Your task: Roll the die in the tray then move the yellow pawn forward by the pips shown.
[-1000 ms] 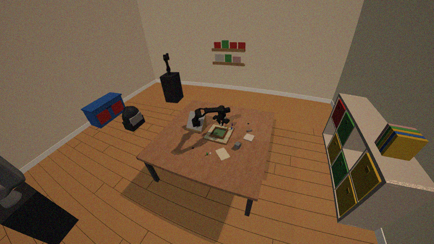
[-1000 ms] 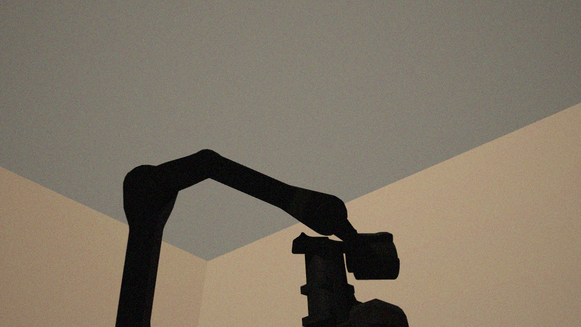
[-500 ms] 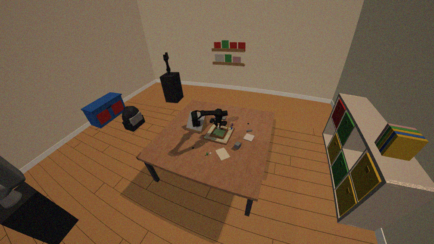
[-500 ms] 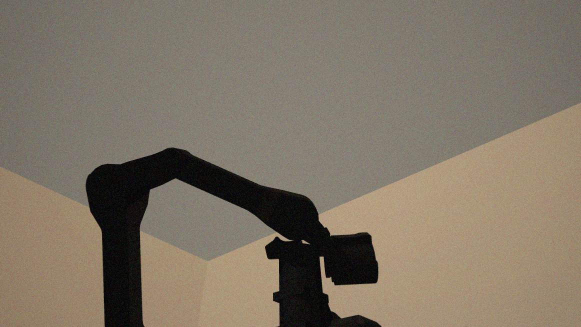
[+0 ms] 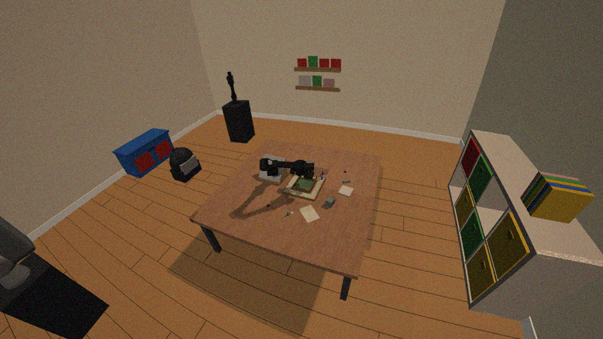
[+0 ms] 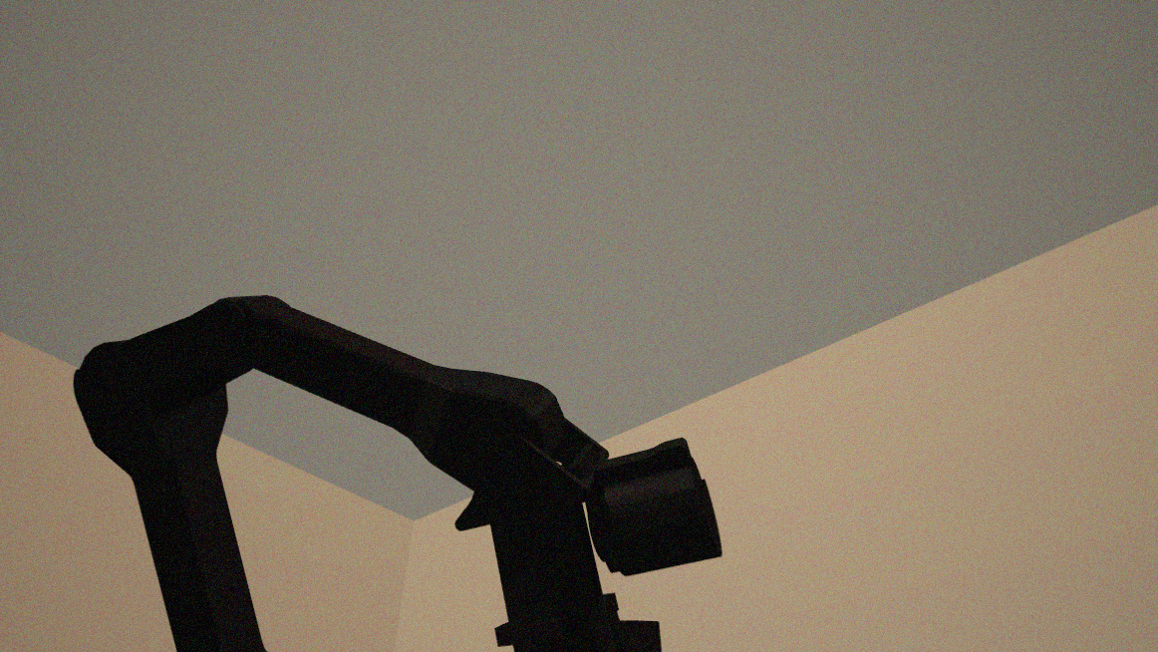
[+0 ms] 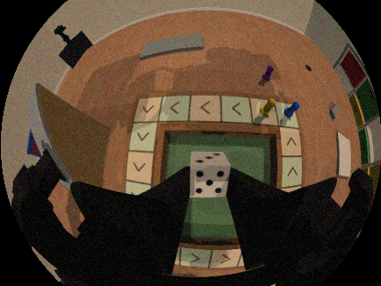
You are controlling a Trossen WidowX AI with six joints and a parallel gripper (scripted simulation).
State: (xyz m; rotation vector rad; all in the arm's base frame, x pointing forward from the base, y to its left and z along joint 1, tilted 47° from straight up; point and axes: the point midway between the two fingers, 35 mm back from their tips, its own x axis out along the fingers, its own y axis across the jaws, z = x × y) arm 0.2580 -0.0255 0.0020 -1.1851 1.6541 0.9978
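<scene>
Right now the yellow pawn is 9 cm ahead of my gripper tip, 8 cm to the left of it and 5 cm below it. The rest, counted from my gripper tip: white die (right at my gripper tip); blue pawn (14 cm ahead, 8 cm to the left, 5 cm below); green tray (7 cm below, 2 cm to the right, 1 cm ahead).
</scene>
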